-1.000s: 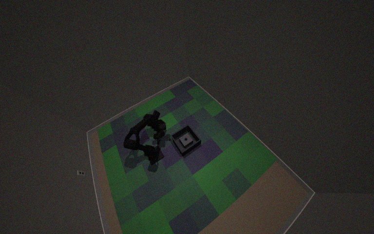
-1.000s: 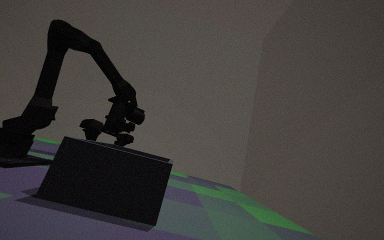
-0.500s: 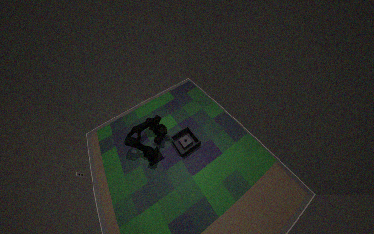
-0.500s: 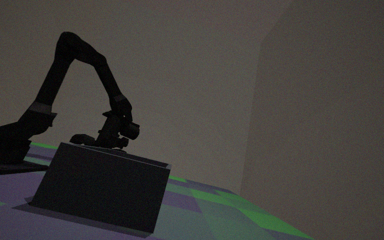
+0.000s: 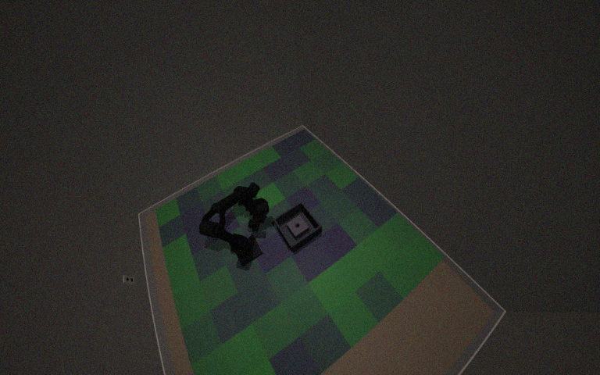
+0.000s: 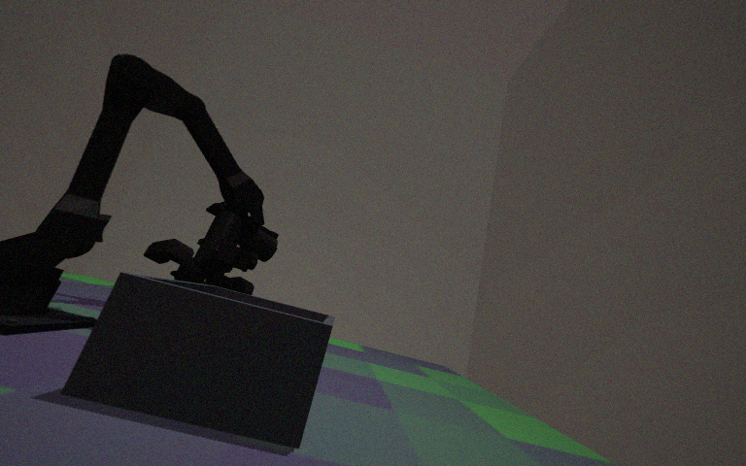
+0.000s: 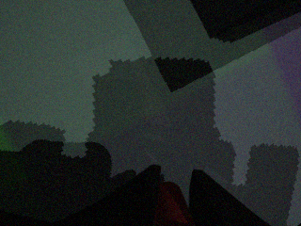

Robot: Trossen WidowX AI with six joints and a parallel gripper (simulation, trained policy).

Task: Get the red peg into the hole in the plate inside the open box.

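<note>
Now: the light grey plate 11 cm ahead of my gripper tip, 17 cm to the right of it and 1 cm above it. Also, from my gripper tip: red peg: 1 cm behind, 1 cm to the left, 3 cm above; dark box: 11 cm ahead, 17 cm to the right, 1 cm below.
</note>
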